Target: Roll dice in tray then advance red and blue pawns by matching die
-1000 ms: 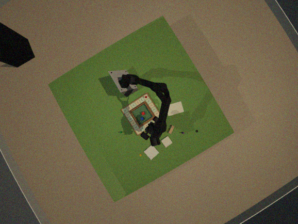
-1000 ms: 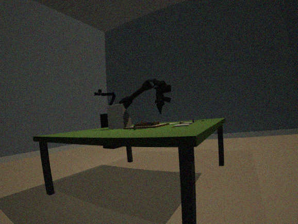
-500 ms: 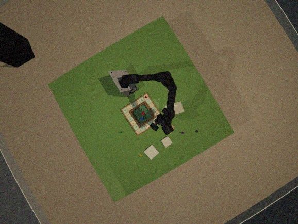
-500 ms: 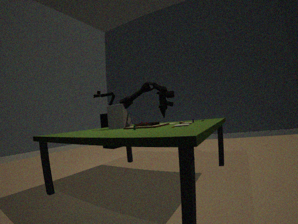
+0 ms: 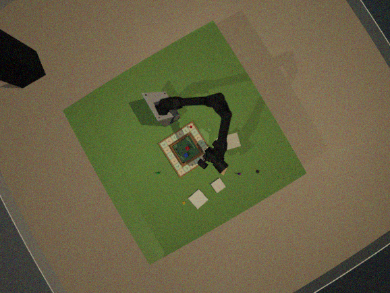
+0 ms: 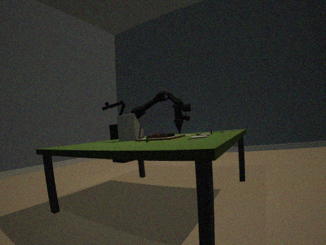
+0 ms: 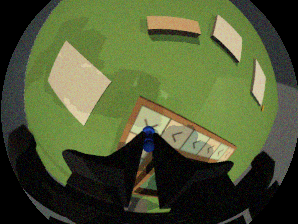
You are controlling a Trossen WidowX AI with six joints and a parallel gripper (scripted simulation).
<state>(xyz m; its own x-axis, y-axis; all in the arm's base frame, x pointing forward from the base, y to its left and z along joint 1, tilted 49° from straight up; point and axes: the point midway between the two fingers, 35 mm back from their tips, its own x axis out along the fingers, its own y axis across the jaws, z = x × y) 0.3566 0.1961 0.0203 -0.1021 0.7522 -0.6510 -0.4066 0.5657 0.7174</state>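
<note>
Right now my gripper tip is 1 cm below the blue pawn. Also, from my gripper tip: wooden block (14 cm ahead, 5 cm to the left, 3 cm below); then red pawn (22 cm behind, 2 cm to the right, 1 cm below); then purple pawn (22 cm ahead, 13 cm to the left, 2 cm below).
</note>
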